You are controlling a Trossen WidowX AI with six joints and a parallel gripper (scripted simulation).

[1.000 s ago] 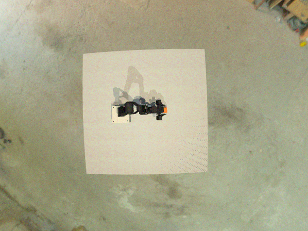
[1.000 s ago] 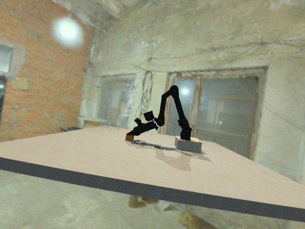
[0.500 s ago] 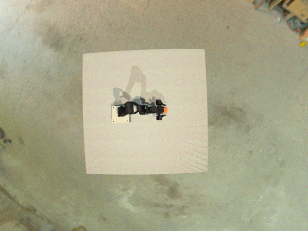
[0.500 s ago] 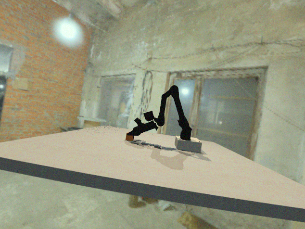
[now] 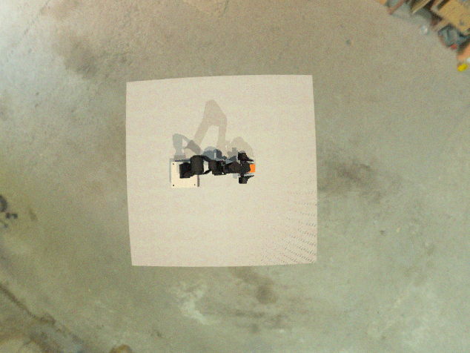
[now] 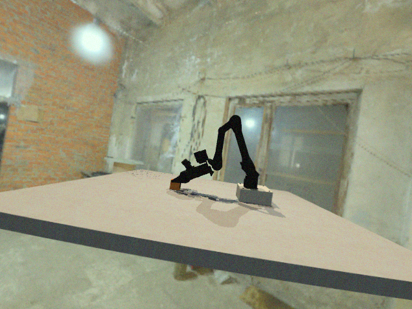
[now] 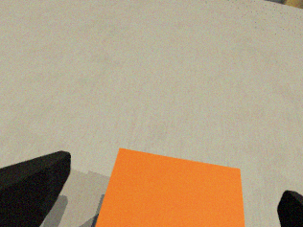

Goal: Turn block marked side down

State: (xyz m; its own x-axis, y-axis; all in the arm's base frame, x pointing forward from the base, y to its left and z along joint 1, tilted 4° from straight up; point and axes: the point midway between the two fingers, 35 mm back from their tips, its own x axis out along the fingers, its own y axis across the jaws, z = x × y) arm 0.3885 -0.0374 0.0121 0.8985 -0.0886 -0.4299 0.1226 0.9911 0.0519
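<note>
Now: gripper tip 30 mm past the block and 20 mm above it.
</note>
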